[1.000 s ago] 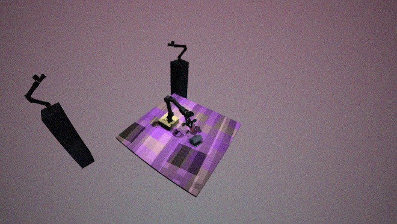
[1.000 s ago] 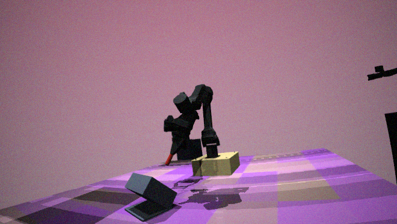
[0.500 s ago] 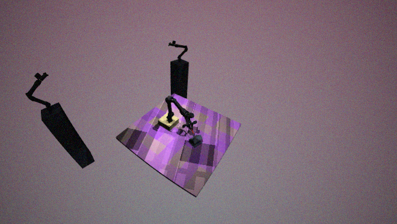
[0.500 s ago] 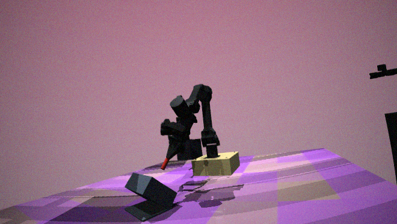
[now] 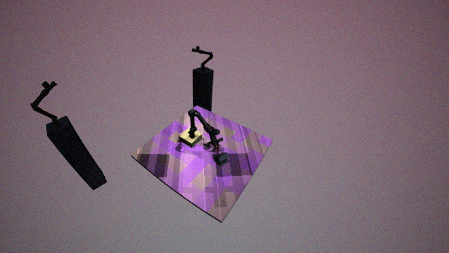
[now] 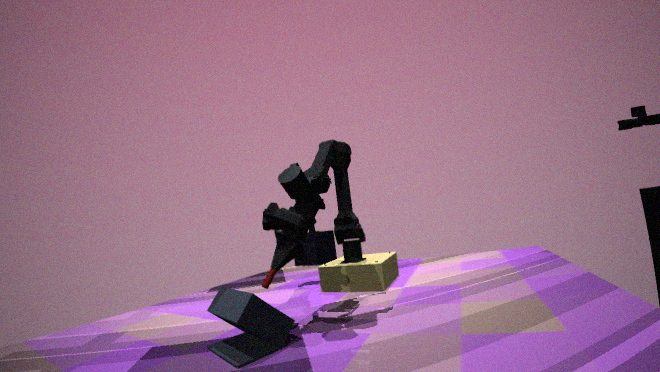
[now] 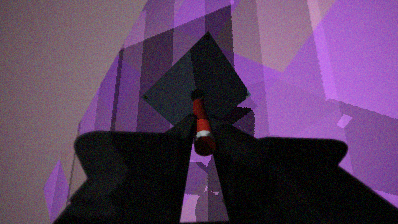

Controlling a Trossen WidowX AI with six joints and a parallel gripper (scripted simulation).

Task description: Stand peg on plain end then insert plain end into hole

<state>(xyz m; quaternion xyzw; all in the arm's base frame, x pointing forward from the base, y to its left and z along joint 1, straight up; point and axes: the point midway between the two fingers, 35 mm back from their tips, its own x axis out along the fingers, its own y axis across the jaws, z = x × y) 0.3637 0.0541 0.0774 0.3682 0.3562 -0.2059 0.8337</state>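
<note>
Right now my gripper tip is 7 cm short of the dark sloped panel, 1 cm to the left of it and 8 cm above it. The rest, counted from my gripper tip: red peg: 1 cm behind, 1 cm above.
</note>
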